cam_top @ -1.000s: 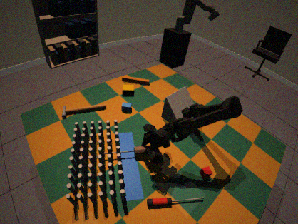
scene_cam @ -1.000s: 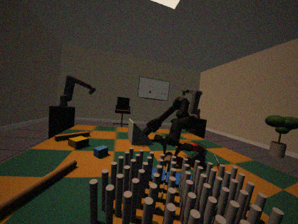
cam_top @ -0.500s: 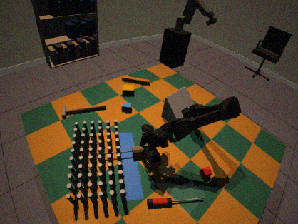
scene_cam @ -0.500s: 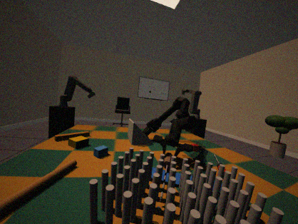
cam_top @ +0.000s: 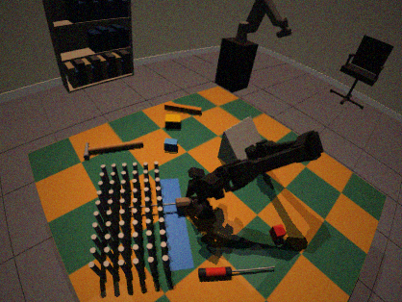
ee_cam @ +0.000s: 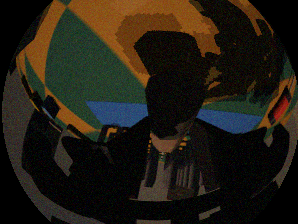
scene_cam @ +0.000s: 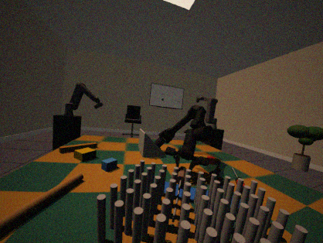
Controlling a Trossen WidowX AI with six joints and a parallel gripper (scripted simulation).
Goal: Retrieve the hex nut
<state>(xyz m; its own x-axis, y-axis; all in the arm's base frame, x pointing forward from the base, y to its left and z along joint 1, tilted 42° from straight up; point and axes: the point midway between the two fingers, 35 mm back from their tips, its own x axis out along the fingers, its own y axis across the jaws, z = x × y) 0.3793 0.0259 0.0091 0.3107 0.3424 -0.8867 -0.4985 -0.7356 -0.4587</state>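
My gripper tip is 70 mm short of the blue taped strip, 30 mm above it and 10 mm to the right of it. Round my gripper tip: red cube: 300 mm to the left, 180 mm behind, 10 mm below; then thin hook tool: 90 mm ahead, 50 mm to the right; then blue cube: 300 mm to the right, 150 mm behind, 10 mm below.
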